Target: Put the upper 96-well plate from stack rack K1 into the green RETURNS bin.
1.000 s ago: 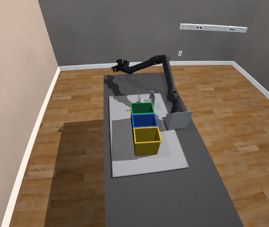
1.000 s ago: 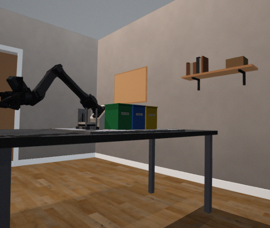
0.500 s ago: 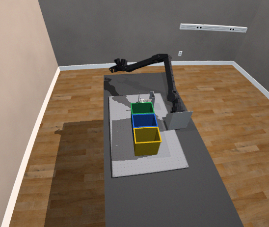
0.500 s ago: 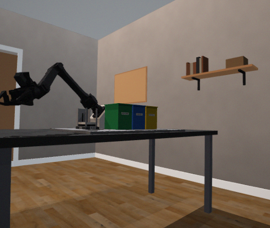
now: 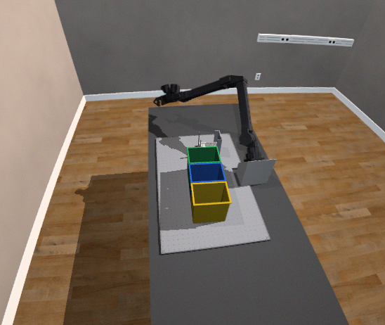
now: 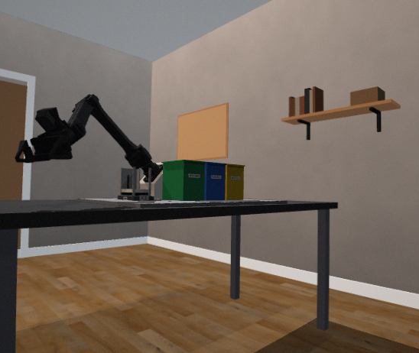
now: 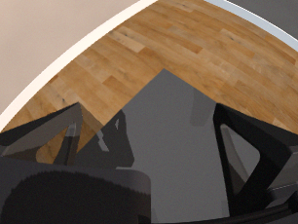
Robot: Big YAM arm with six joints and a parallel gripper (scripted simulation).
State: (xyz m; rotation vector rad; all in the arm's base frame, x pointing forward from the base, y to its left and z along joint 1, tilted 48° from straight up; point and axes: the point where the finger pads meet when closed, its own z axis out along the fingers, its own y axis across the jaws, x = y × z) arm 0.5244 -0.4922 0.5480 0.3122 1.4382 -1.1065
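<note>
Right now my hand is 310 mm past the white 96-well plate, 490 mm to the right of it and 90 mm above it. Round my hand: dark plate 310 mm behind, 490 mm to the left, 100 mm below; blue bin 220 mm behind, 830 mm to the left, 40 mm below; green bin 230 mm behind, 700 mm to the left, 40 mm below.
</note>
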